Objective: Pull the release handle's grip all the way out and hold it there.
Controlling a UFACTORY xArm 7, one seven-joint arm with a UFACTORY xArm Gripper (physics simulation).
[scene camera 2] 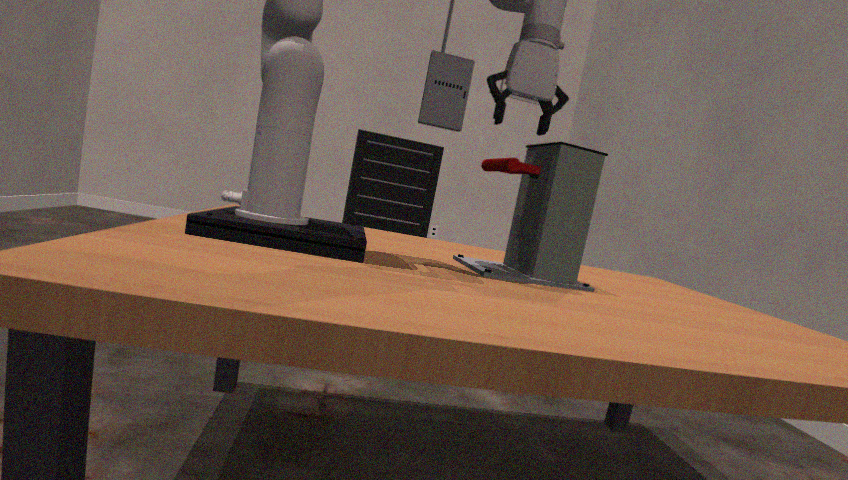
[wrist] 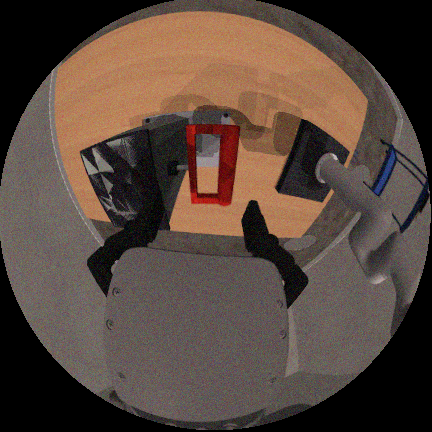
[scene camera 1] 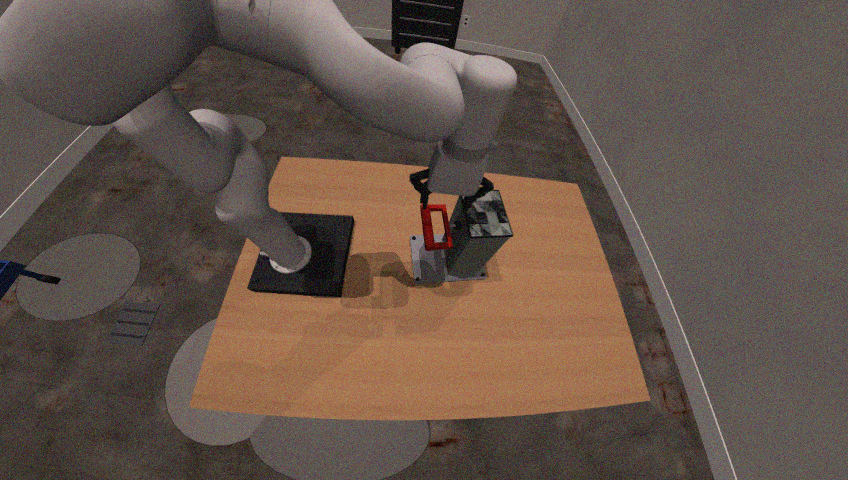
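The release handle's red rectangular grip (scene camera 1: 427, 228) (scene camera 2: 502, 165) (wrist: 229, 165) stands out from the side of a tall grey-green housing (scene camera 1: 476, 252) (scene camera 2: 568, 214) that faces the robot's base. A short rod (wrist: 181, 167) shows between grip and housing in the wrist view. The housing has a patterned top and stands on a grey base plate (scene camera 1: 418, 256) (scene camera 2: 496, 268). My gripper (scene camera 1: 445, 206) (scene camera 2: 520, 127) (wrist: 203, 204) is open and empty, pointing down. In the second scene view its fingertips are above the level of the grip and the housing top, apart from both.
The robot's black base slab (scene camera 1: 333, 237) (scene camera 2: 285, 238) (wrist: 295, 175) lies on the wooden table (scene camera 1: 505, 356) (scene camera 2: 297, 309) (wrist: 125, 65), on the grip's side of the housing. A black drawer cabinet (scene camera 1: 426, 23) (scene camera 2: 392, 184) and a grey wall box (scene camera 2: 445, 104) are beyond the table.
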